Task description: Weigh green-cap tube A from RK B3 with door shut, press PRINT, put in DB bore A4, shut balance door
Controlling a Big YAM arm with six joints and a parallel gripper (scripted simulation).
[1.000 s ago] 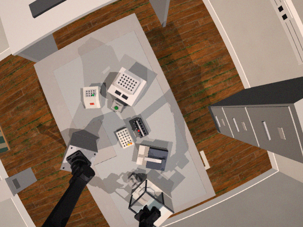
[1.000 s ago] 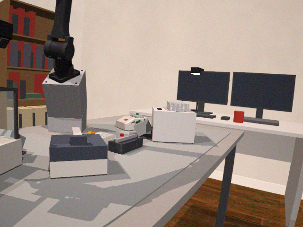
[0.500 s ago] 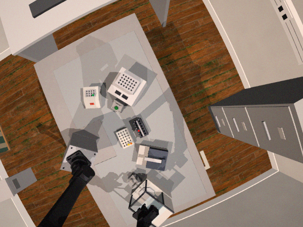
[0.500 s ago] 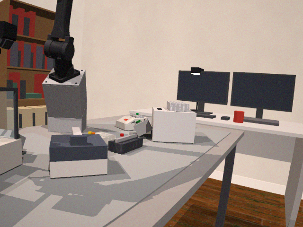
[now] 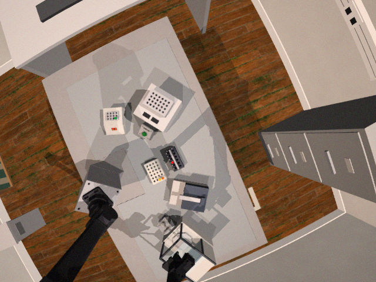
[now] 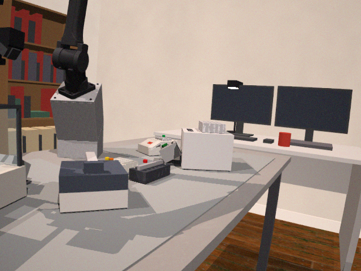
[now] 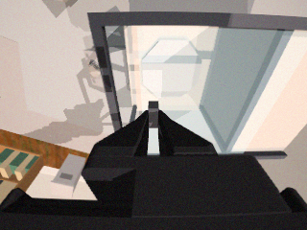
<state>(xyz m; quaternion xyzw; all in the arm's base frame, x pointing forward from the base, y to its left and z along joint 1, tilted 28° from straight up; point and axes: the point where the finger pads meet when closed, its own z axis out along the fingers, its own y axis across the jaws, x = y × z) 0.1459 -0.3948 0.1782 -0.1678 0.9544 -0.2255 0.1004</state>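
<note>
Right now my hand is 10 mm short of the pale pan, 30 mm to the left of it and 140 mm above it. Round my hand: spectrophotometer 180 mm ahead, 170 mm to the left, 160 mm below; then tinted glass pane 10 mm ahead, 30 mm to the right, 10 mm below; then white print key 30 mm behind, 110 mm to the left, 150 mm below.
</note>
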